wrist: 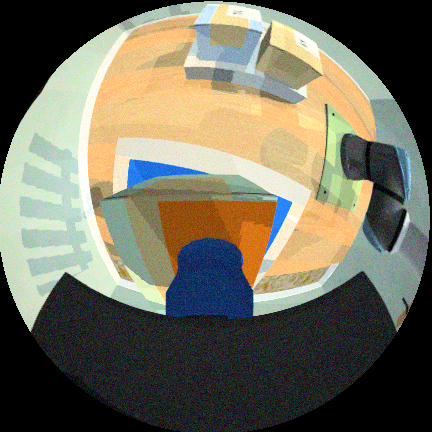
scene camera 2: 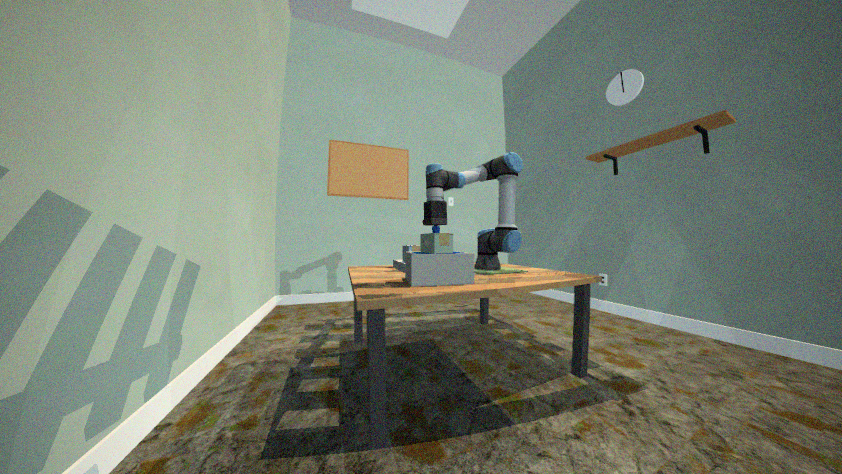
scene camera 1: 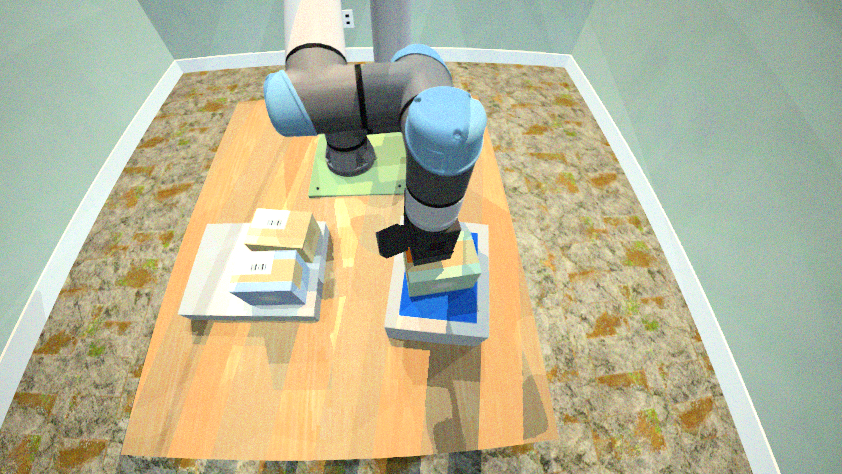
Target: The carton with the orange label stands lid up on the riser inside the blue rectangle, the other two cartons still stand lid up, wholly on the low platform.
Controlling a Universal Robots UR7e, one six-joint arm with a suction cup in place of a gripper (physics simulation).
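Places are measured from the arm's base along level axes (x right, y ahead, z up), in millimetres.
Pixels of known places: hand at its tool point: point(wrist: 209, 253); arm's base at its link origin: point(wrist: 350, 156) point(scene camera 2: 487, 268) point(scene camera 1: 350, 158).
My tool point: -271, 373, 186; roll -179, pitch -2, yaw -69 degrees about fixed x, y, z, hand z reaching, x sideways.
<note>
Ahead of a thing's pixels: the offset from my tool point to its middle, as dx, dy, dz. Level surfaces: height alone.
The carton with the orange label {-31, +6, -32} point(scene camera 1: 443, 275) point(scene camera 2: 436, 243) point(wrist: 209, 219) stands lid up on the grey riser {-39, +3, -133} point(scene camera 1: 438, 331) point(scene camera 2: 438, 269) point(wrist: 181, 155). It sits over the back part of the blue rectangle {-39, +3, -73} point(scene camera 1: 438, 306) point(wrist: 149, 171). My blue suction cup point(scene camera 2: 435, 229) point(wrist: 209, 273) is right at the carton's top, over the orange label, with suction off. In scene camera 1 the wrist hides the cup. Two other cartons {+329, -39, -105} point(scene camera 1: 280, 230) {+313, +70, -96} point(scene camera 1: 269, 277) point(wrist: 287, 58) point(wrist: 229, 34) with white labels stand lid up on the low platform {+398, +32, -169} point(scene camera 1: 207, 282) point(wrist: 201, 72) at the left.
The arm's base stands on a green plate point(scene camera 1: 381, 174) point(wrist: 336, 177) at the back of the wooden table {dz -193} point(scene camera 1: 325, 400) point(scene camera 2: 513, 279). The arm's elbow and forearm hang over the riser. The table edge lies just right of the riser.
</note>
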